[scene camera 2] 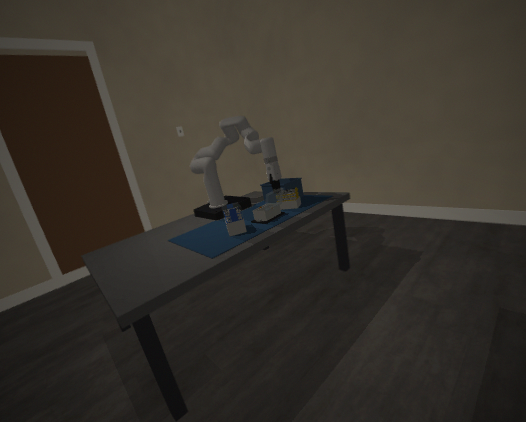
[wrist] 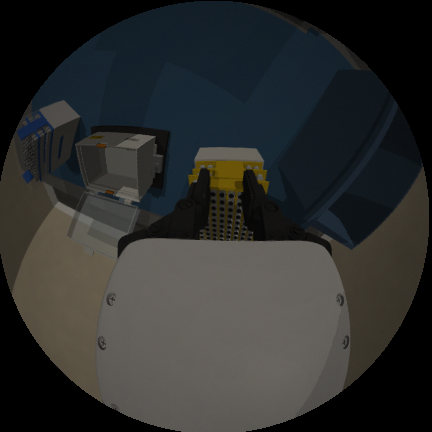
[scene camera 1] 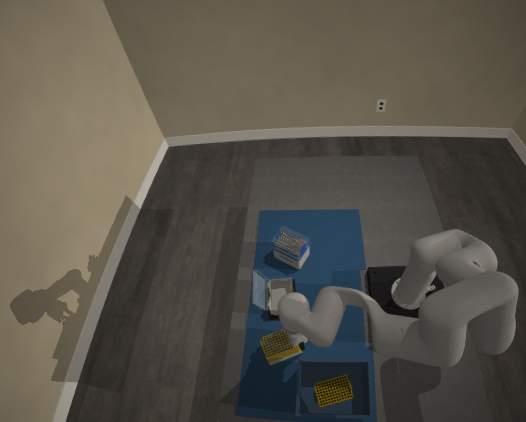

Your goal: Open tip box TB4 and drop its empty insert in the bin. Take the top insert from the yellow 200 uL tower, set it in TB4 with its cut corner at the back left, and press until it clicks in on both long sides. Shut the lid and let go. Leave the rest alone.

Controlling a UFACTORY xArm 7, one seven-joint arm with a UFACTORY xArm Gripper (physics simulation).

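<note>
The yellow 200 uL tower stands on the blue mat in front of the bin. My gripper reaches straight down on it and is shut on the top yellow insert across its width, with the insert still on the stack. Tip box TB4 stands open and hollow to the left, its clear lid folded back. An empty yellow insert lies in the bin.
A blue insert tower stands further back on the mat. The arm's black base sits at the mat's right edge. The dark table carries everything.
</note>
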